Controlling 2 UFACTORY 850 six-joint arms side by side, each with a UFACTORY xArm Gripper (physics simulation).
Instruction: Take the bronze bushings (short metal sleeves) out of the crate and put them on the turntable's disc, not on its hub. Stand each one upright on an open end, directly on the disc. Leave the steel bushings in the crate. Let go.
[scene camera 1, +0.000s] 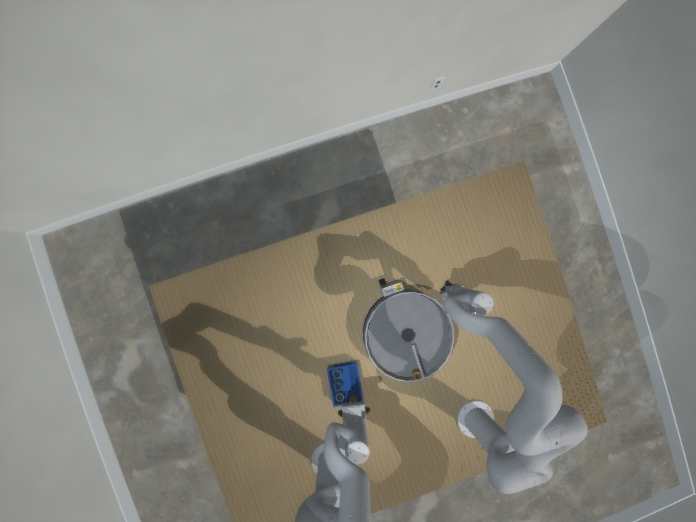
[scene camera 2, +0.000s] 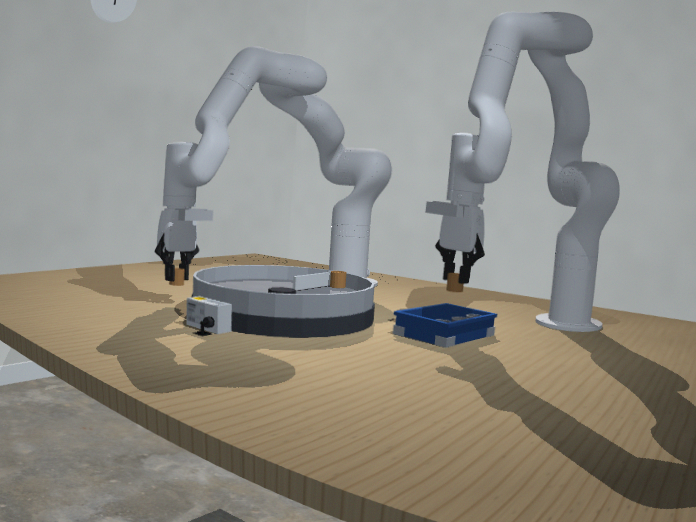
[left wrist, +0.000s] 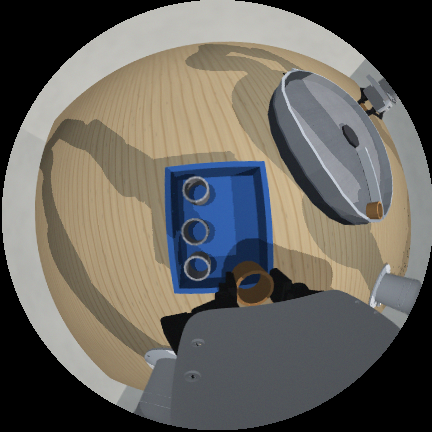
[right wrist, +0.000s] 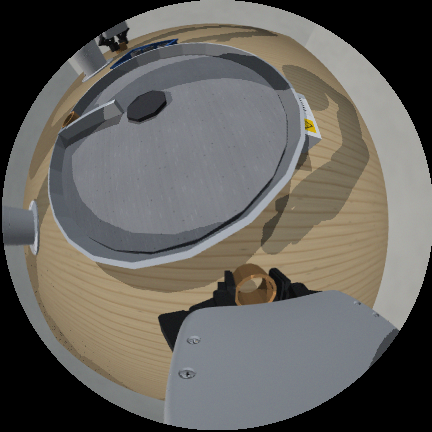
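Note:
My left gripper (scene camera 1: 354, 410) (scene camera 2: 455, 276) (left wrist: 250, 282) is shut on a bronze bushing (scene camera 2: 455, 283) (left wrist: 243, 270), held above the end of the blue crate (scene camera 1: 330, 387) (scene camera 2: 418, 327) (left wrist: 217, 165). Three steel bushings (left wrist: 203, 202) (left wrist: 206, 239) (left wrist: 207, 275) stand in a row in the crate. My right gripper (scene camera 2: 178, 273) (right wrist: 249, 282) is shut on another bronze bushing (scene camera 2: 178, 277) (right wrist: 248, 270), outside the turntable wall; its height over the table is hard to tell. A third bronze bushing (scene camera 1: 416, 373) (scene camera 2: 337, 279) (left wrist: 374, 210) stands near the turntable's edge, its base hidden in scene camera 2. The disc (scene camera 1: 432, 325) (right wrist: 200, 150) has a dark hub (scene camera 1: 408, 334) (right wrist: 146, 106).
A raised wall (scene camera 2: 281, 307) rings the disc. A straight guide bar (scene camera 1: 418, 356) (scene camera 2: 310, 280) (right wrist: 92, 119) runs from near the hub towards the edge, beside the third bronze bushing. A control box (scene camera 1: 391, 289) (scene camera 2: 208, 314) with a yellow label stands against the turntable's outside.

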